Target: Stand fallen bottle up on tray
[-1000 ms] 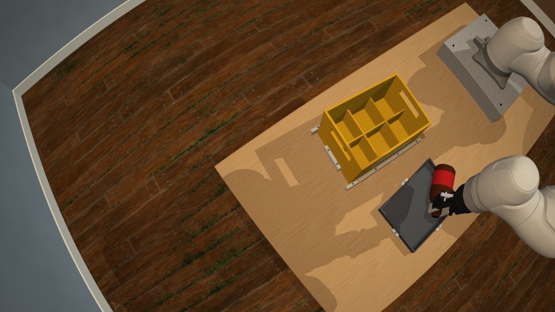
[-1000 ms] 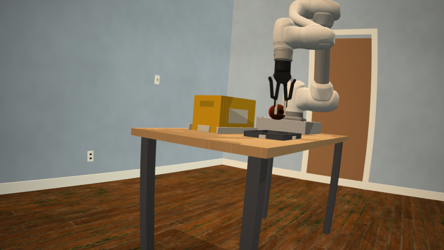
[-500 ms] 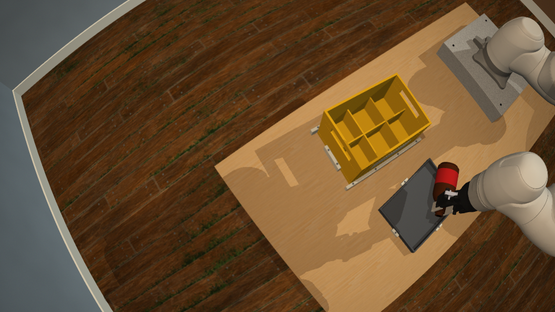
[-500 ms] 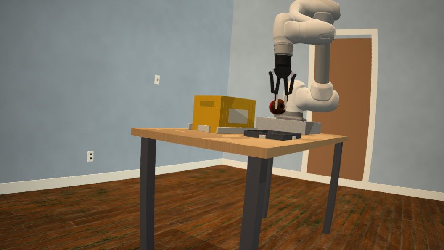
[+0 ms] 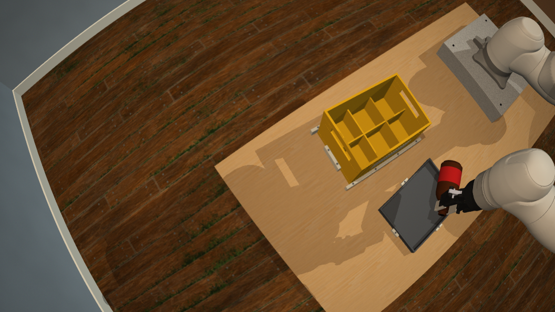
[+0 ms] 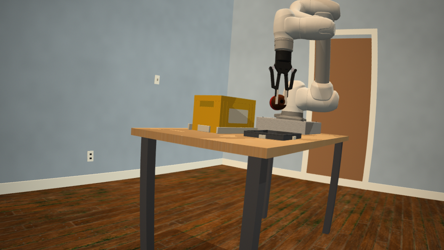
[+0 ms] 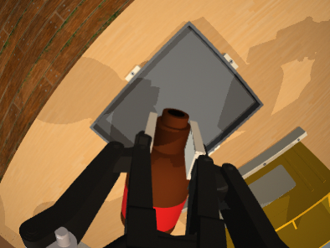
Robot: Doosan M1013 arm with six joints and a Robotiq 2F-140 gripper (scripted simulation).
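The bottle is 5 cm behind my hand, 2 cm to the right of it and 2 cm below it. From my hand the other things lie so: yellow crate: 5 cm behind, 31 cm to the right, 10 cm below; then dark grey tray: 2 cm behind, 3 cm to the right, 17 cm below.
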